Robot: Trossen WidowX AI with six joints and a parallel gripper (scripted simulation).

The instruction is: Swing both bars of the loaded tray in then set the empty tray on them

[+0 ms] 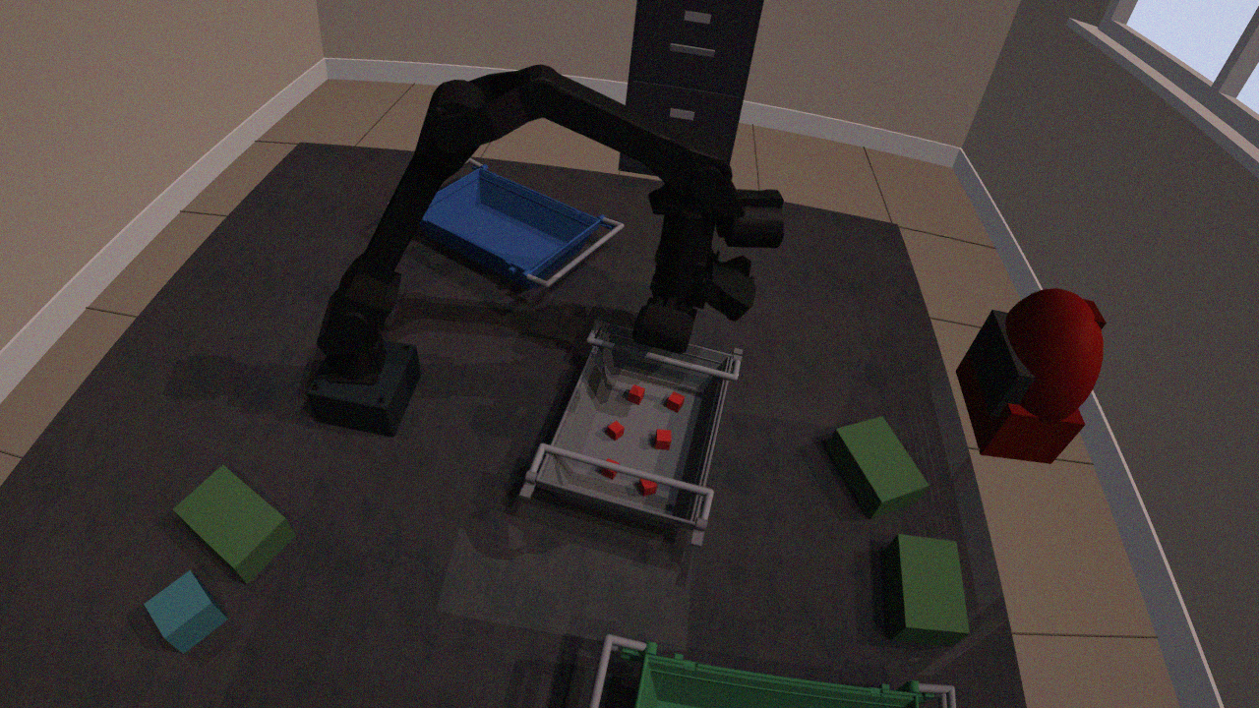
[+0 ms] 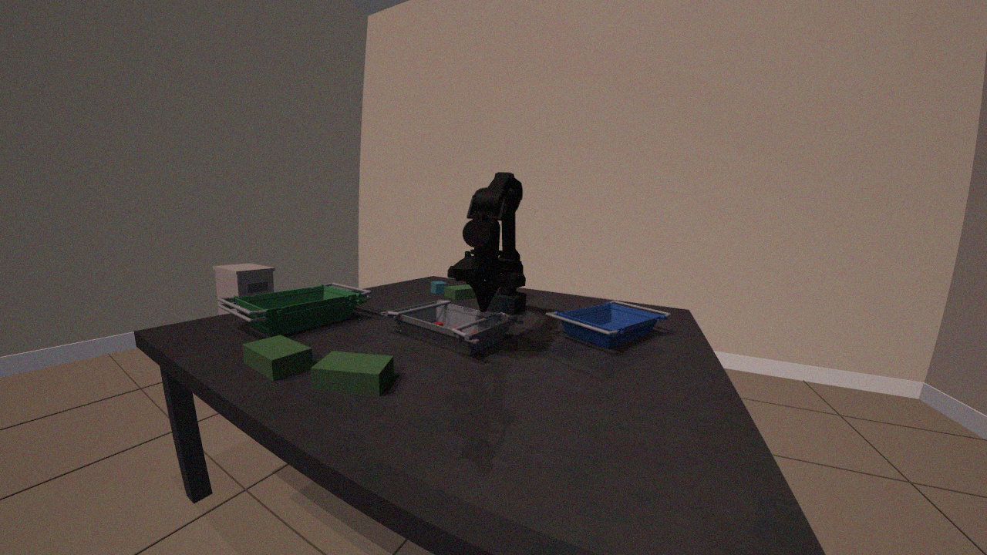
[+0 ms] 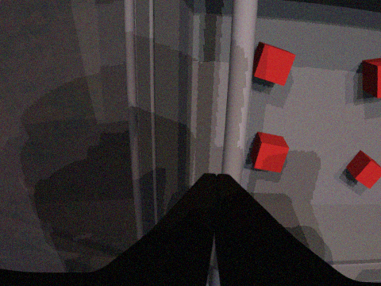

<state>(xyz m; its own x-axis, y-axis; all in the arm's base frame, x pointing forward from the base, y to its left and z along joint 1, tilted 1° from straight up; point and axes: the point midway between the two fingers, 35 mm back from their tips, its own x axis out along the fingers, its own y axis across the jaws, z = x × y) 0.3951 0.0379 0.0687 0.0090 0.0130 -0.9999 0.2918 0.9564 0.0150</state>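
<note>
Right now my gripper tip is 24 cm past the blue tray, 31 cm to the right of it and 4 cm above it. From my gripper tip the other things lie so: teal cube 53 cm behind, 37 cm to the right, 6 cm below.
</note>
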